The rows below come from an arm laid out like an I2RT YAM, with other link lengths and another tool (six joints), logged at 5 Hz.
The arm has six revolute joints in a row. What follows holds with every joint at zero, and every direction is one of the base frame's.
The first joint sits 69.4 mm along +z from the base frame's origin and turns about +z.
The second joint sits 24 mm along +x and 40.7 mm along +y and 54.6 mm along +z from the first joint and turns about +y.
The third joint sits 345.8 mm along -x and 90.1 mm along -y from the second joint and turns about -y.
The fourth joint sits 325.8 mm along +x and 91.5 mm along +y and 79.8 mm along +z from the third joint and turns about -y.
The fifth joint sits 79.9 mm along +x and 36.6 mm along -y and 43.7 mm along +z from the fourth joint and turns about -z.
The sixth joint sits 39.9 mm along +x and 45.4 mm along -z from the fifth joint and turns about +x.
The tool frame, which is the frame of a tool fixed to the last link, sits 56 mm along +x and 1 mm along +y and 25 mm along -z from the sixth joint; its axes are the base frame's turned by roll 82.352, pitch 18.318 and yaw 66.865 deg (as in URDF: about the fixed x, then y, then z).
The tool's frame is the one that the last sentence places.
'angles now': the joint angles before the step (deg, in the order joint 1, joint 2, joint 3, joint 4, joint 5, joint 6). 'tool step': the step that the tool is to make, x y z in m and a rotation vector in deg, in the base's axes. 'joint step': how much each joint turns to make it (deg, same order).
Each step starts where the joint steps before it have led.
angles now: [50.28, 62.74, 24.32, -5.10, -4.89, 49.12]
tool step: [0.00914, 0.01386, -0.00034, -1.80, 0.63, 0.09]
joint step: [0.61, 4.50, 2.99, -0.29, 0.83, -0.10]
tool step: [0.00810, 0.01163, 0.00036, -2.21, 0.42, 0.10]
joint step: [0.53, 3.67, 3.04, -1.38, 1.06, -0.42]
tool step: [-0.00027, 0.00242, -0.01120, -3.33, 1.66, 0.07]
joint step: [0.59, 2.78, 0.94, -1.80, 0.91, -0.11]
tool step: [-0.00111, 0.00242, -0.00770, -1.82, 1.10, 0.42]
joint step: [0.50, 1.88, 0.48, -0.71, 0.24, -0.09]
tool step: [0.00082, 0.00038, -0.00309, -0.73, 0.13, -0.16]
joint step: [0.04, 0.72, 0.13, -0.07, 0.40, -0.04]
